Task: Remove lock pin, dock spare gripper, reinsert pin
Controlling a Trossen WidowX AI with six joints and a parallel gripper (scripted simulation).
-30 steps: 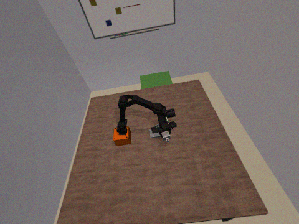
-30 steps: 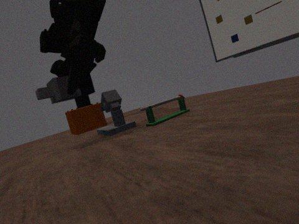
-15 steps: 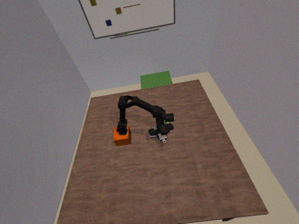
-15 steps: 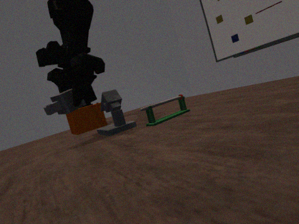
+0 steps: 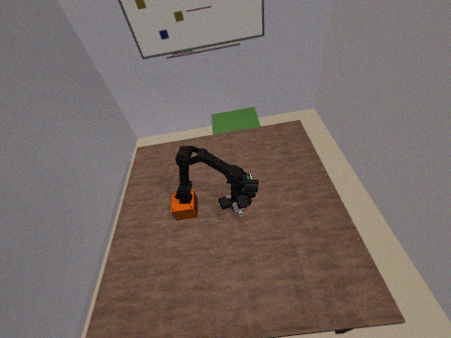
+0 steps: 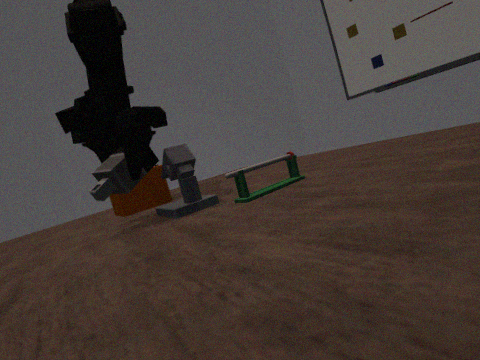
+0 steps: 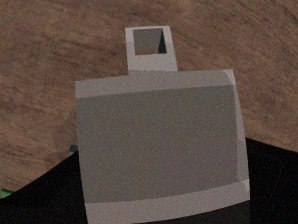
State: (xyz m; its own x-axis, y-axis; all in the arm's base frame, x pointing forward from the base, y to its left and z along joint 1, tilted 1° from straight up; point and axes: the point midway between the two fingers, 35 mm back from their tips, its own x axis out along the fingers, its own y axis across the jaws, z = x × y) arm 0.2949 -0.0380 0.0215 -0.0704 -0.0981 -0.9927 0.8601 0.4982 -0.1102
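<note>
The green rack is 7 cm ahead of my gripper tip, 22 cm to the left of it and 6 cm below it. From my gripper tip the other things lie so: grey mount: 1 cm behind, 9 cm to the left, 3 cm below; spare gripper: 1 cm above.
</note>
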